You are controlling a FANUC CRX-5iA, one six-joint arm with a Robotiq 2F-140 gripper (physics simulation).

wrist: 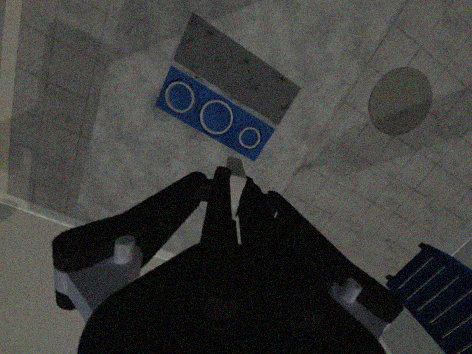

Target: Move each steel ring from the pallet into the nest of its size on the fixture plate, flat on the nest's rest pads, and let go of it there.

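Places are measured from the arm's base along level axes (x back, y right, z up), in centimetres.
Pixels of known places: gripper, between the fingertips: (231, 168).
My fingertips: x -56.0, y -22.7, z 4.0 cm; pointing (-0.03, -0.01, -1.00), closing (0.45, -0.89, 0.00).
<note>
Ahead of a thing's pixels: the offset from my fingertips to its top centre. "spot": to the spot under its first point.
The blue pallet {dx -2.6, dy +12.5, dz -51.3 cm} (196, 113) lies above the fingertips in the view. On it a medium steel ring {spot: dx -8.2, dy +16.8, dz -51.5 cm} (181, 111) lies at the left, the largest ring {spot: dx -5.2, dy +1.8, dz -51.4 cm} (216, 133) in the middle and the smallest ring {spot: dx +5.1, dy -6.3, dz -51.5 cm} (249, 128) at the right. The three rings lie apart in a row. The grey fixture plate {dx +16.5, dy +10.0, dz -54.2 cm} (235, 65) lies along the pallet's upper long side, with small dark features on its top and no ring visible on it. My gripper (231, 168) is shut and empty. It hangs high over the scene, its tips showing just below the pallet's lower long side.
A round grey-brown disc shape (400, 101) shows at the upper right. A dark blue ribbed object (434, 295) shows at the lower right. A pale surface (25, 260) with a light edge shows at the lower left. The gripper's arms and body hide the lower middle.
</note>
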